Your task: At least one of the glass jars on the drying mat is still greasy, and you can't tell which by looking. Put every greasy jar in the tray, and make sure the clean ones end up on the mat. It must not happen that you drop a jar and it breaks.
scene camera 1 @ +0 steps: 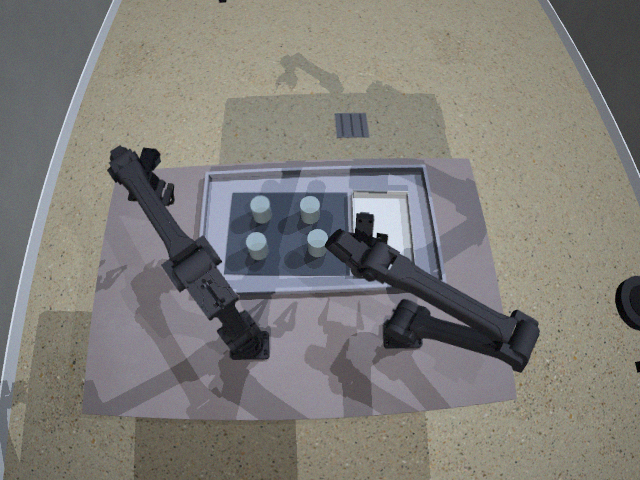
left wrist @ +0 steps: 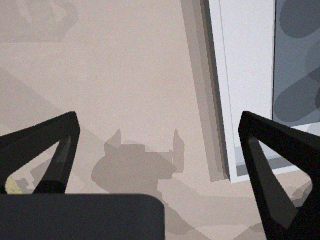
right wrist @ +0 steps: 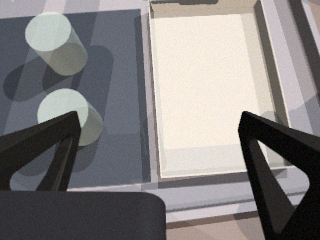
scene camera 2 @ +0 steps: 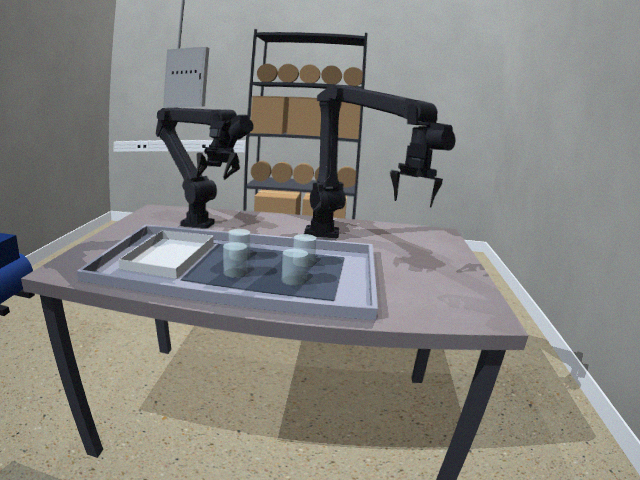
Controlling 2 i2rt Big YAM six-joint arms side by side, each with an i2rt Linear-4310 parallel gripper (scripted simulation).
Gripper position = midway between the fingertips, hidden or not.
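Note:
There is a white tray (scene camera 2: 162,253), and that tray shows in scene camera 1 (scene camera 1: 391,209) and in the right wrist view (right wrist: 207,69) too, though in the left wrist view the tray is out of frame. I see a glass jar (right wrist: 59,102), and there is also a glass jar (scene camera 2: 294,265). As for my own grippers, I find my left gripper (left wrist: 159,120) and my right gripper (scene camera 2: 210,177), and the right gripper appears in the right wrist view (right wrist: 159,120) as well.

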